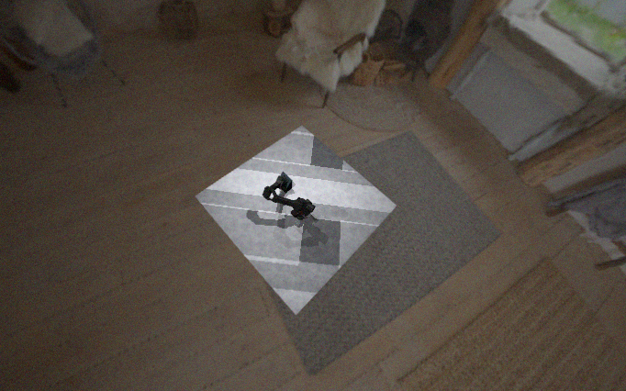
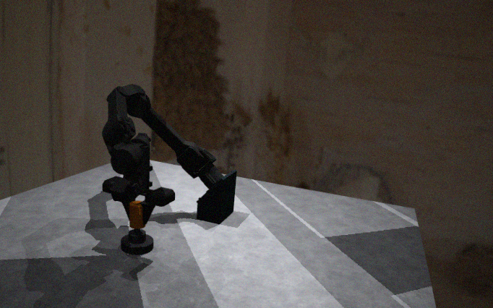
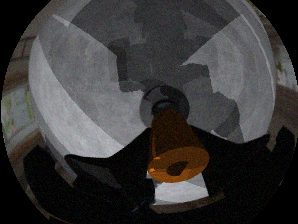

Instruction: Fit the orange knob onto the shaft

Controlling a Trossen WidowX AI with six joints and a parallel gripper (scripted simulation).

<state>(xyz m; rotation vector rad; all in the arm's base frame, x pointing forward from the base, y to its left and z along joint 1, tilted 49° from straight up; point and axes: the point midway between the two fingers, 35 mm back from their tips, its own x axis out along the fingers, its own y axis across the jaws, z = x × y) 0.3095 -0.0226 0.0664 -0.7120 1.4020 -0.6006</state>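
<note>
Right now the orange knob is 2 cm above my gripper tip. Also, from my gripper tip: dark round pedestal 4 cm below.
</note>
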